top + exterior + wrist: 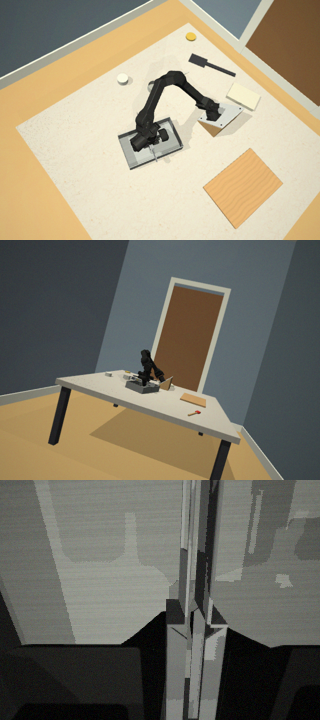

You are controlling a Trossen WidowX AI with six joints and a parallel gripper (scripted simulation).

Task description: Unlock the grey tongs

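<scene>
The roasting tin is 20 mm behind my gripper tip. The rest, counted from my gripper tip: white cylinder (400 mm to the right, 200 mm behind, 20 mm below); then wooden board (510 mm to the left, 180 mm behind, 30 mm below); then lock piece (80 mm to the right, 40 mm behind, 40 mm above).
</scene>
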